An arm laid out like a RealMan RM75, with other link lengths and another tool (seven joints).
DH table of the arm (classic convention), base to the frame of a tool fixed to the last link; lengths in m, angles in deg. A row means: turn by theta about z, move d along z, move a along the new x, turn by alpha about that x. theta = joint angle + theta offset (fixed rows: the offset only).
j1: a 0  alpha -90  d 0.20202  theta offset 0
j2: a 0  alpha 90  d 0  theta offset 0
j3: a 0  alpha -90  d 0.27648  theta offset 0
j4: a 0  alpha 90  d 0  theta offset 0
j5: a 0  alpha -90  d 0.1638  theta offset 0
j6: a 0  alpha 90  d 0  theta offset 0
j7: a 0.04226  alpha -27.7  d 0.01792  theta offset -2
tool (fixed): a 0  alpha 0  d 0.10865  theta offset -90
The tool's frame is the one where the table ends.
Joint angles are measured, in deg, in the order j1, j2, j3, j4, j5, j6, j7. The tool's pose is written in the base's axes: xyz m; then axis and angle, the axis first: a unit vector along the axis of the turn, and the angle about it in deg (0 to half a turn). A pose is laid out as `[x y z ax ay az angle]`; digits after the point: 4 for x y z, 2 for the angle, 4 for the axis.
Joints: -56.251, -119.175, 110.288, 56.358, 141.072, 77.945, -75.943
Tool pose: [-0.1460 0.2667 -0.1026 -0.8164 -0.2864 0.5015 171.92]
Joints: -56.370, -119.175, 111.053, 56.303, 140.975, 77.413, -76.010
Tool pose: [-0.1463 0.2666 -0.1038 -0.8174 -0.2816 0.5025 171.65]
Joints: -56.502, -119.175, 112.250, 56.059, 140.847, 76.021, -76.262
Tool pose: [-0.1470 0.2672 -0.1067 -0.8203 -0.2763 0.5009 171.01]
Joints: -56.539, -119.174, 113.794, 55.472, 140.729, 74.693, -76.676
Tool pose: [-0.1496 0.2669 -0.1095 -0.8201 -0.2727 0.5030 170.48]
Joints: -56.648, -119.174, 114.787, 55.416, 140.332, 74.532, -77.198
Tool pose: [-0.1498 0.2653 -0.1107 -0.8189 -0.2714 0.5058 170.61]
